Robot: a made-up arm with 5 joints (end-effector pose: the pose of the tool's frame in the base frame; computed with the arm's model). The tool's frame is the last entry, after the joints.
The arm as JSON. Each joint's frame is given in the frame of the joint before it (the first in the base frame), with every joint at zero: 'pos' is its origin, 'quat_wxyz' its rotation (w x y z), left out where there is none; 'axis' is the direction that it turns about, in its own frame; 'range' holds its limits. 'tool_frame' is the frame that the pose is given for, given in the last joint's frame.
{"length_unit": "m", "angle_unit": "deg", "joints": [
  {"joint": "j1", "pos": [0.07, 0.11, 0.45], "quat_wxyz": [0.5, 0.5, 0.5, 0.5], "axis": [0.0, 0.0, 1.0], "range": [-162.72, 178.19]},
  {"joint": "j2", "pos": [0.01, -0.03, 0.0], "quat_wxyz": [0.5, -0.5, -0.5, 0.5], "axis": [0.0, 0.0, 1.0], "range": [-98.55, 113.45]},
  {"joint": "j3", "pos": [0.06, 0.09, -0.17], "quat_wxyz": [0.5, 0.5, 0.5, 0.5], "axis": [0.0, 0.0, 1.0], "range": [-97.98, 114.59]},
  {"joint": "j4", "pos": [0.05, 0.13, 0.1], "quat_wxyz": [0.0, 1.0, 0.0, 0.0], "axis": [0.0, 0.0, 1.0], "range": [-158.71, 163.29]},
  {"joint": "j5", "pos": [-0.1, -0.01, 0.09], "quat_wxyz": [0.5, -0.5, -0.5, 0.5], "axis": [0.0, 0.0, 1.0], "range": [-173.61, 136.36]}
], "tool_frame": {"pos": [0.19, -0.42, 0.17], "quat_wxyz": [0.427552, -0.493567, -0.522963, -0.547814]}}
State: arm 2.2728 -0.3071 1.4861 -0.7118 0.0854
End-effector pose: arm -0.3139 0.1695 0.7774 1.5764 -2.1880 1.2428
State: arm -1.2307 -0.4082 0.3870 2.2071 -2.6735
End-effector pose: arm -0.2569 0.5405 0.7401 1.3416 -1.4916 1.0808
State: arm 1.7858 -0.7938 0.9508 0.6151 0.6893
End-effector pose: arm 0.0512 0.1924 1.0145 2.2625 0.7678 0.8052
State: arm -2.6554 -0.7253 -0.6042 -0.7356 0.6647
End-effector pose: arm -0.0173 -0.4277 0.3289 -1.9668 -0.0559 -0.9309
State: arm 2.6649 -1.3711 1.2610 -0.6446 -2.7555
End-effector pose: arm 0.5004 -0.2063 0.8418 1.2565 -1.3564 -1.2140
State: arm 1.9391 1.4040 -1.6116 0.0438 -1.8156
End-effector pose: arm -0.0343 0.7843 0.7160 1.0322 1.7013 -0.6337
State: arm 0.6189 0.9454 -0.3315 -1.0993 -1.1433
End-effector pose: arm 0.4306 0.1410 0.4674 -0.8295 -1.2463 -0.4110
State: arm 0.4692 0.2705 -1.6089 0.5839 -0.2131
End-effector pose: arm -0.1219 0.2949 0.0075 0.3091 0.7118 -2.2285
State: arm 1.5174 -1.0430 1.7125 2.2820 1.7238
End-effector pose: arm 0.5877 0.4058 0.7547 2.3054 1.5240 -0.8588
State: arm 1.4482 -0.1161 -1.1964 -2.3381 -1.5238
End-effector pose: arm 0.3176 0.3384 0.6733 0.0069 -1.1715 0.0145
